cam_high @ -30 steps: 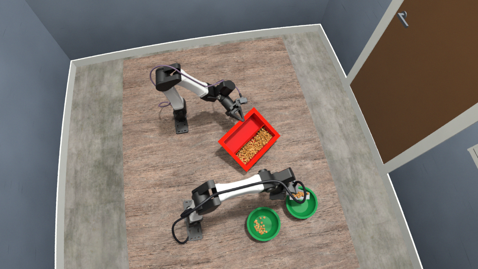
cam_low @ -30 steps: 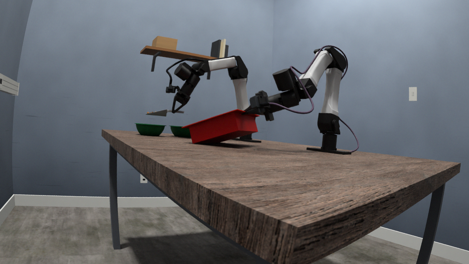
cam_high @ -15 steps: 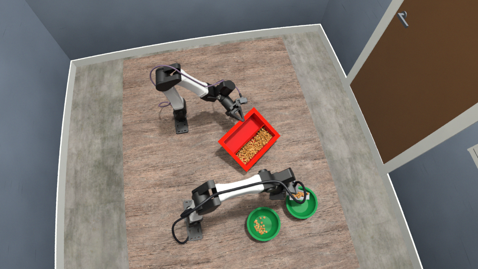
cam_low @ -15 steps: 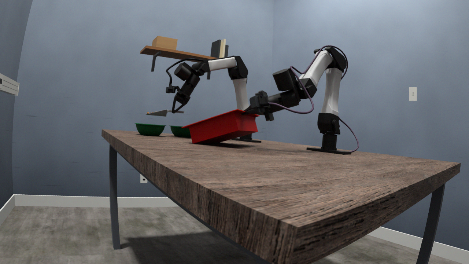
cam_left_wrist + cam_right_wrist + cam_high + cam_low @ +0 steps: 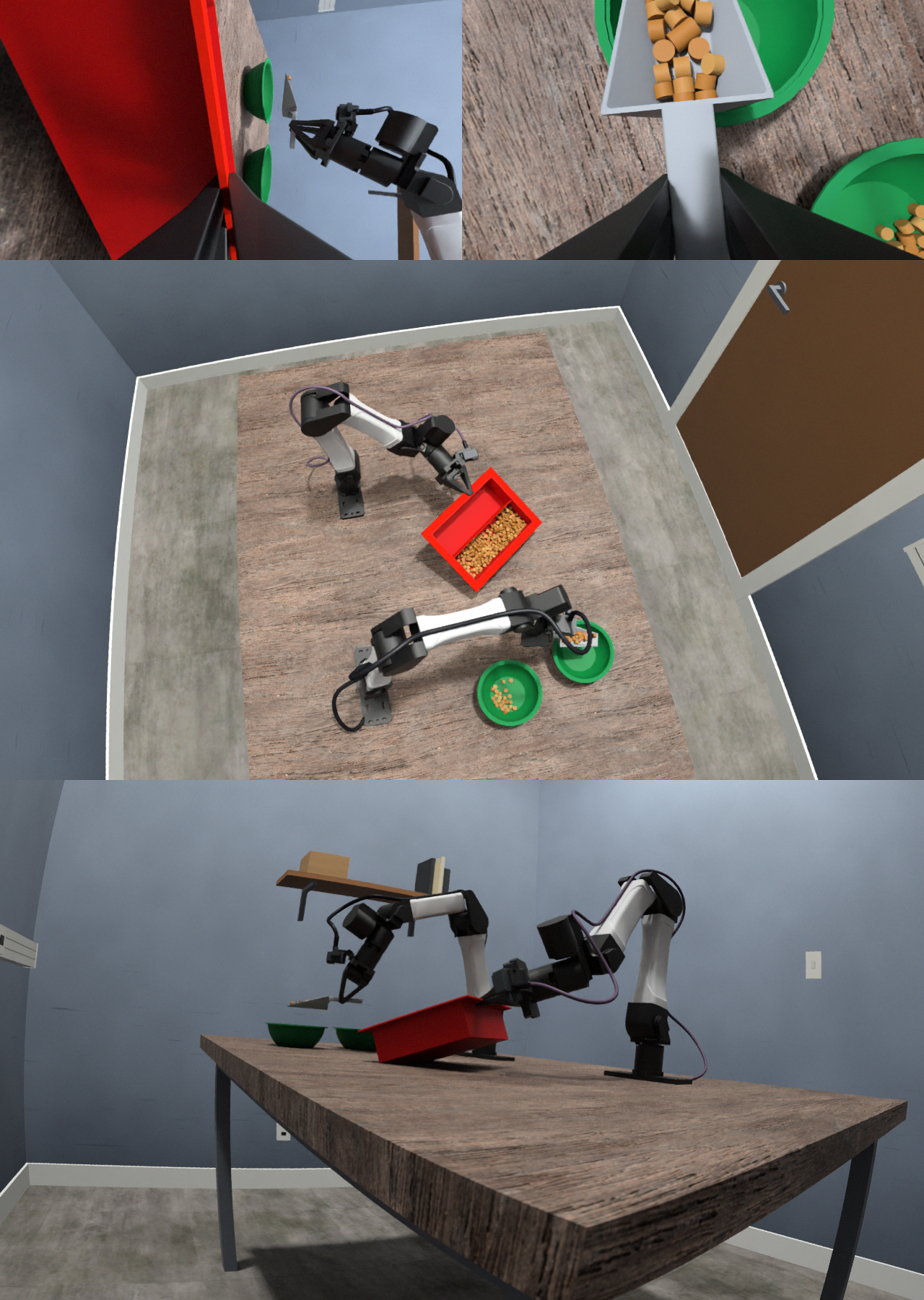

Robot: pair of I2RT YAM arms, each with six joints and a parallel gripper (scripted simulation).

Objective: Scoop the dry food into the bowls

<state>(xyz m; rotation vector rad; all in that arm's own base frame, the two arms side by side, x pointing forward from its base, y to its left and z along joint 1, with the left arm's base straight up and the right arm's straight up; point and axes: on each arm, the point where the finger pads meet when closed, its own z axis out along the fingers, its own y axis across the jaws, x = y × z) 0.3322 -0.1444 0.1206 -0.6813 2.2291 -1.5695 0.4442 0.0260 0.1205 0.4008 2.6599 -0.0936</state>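
My left gripper is now 20 mm short of the red box, 90 mm to the left of it and 50 mm above it. Round my left hand: grey scoop: 150 mm ahead, 420 mm to the right, 10 mm below.
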